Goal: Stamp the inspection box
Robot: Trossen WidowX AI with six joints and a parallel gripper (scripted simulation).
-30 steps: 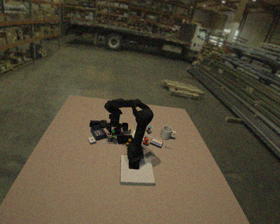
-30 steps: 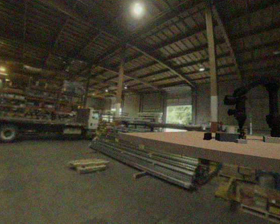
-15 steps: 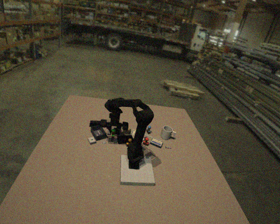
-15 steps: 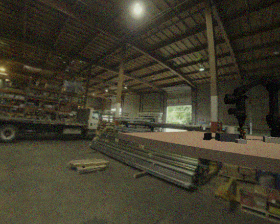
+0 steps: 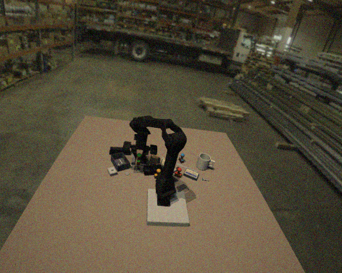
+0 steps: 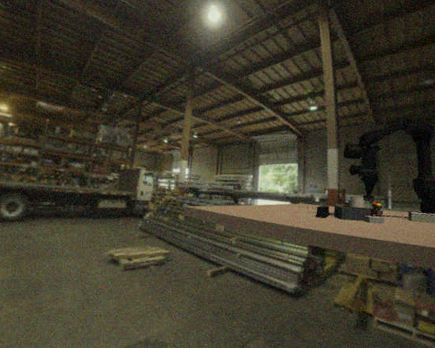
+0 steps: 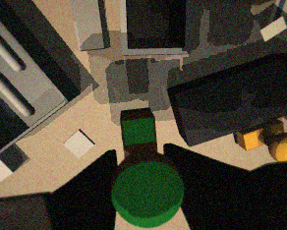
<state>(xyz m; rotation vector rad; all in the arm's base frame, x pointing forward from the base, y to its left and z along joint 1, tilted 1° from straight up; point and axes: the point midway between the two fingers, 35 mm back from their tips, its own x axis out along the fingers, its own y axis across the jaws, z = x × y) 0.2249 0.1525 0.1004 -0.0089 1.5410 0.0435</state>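
Now: the ink pad 10 cm ahead of my gripper tip, 2 cm to the right of it and 9 cm below it. Also, from my gripper tip: dark tray 5 cm ahead, 11 cm to the left, 9 cm below; black block 1 cm ahead, 9 cm to the right, 8 cm below; green-knobbed stamp right at my gripper tip.
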